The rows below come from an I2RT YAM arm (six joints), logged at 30 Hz.
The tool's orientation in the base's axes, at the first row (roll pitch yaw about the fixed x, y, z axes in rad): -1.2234, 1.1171, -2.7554
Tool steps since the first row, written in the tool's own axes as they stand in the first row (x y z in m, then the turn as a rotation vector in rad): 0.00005, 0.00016, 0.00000, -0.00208, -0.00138, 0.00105; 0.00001, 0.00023, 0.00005, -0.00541, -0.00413, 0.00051; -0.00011, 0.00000, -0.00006, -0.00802, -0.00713, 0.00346; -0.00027, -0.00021, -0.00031, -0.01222, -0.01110, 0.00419; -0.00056, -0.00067, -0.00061, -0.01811, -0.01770, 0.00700; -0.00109, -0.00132, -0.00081, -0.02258, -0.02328, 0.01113; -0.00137, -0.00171, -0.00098, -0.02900, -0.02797, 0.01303; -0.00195, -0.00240, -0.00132, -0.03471, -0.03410, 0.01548; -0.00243, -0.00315, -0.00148, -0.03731, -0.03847, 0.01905; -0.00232, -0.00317, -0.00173, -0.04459, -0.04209, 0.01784; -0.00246, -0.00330, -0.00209, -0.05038, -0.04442, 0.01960; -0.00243, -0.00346, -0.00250, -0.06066, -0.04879, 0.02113
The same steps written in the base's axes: 0.00013, -0.00001, -0.00011, -0.00034, -0.00070, 0.00259; 0.00021, -0.00005, -0.00010, -0.00153, 0.00038, 0.00664; 0.00004, 0.00008, 0.00009, -0.00300, -0.00211, 0.01066; -0.00010, 0.00035, 0.00028, -0.00486, -0.00215, 0.01618; -0.00043, 0.00069, 0.00069, -0.00828, -0.00397, 0.02462; -0.00082, 0.00097, 0.00140, -0.01126, -0.00732, 0.03155; -0.00107, 0.00119, 0.00179, -0.01279, -0.00815, 0.03954; -0.00149, 0.00162, 0.00254, -0.01588, -0.00964, 0.04756; -0.00199, 0.00185, 0.00326, -0.01856, -0.01274, 0.05223; -0.00207, 0.00208, 0.00313, -0.01898, -0.01036, 0.06009; -0.00216, 0.00246, 0.00326, -0.01863, -0.01115, 0.06651; -0.00234, 0.00286, 0.00324, -0.01833, -0.01097, 0.07778
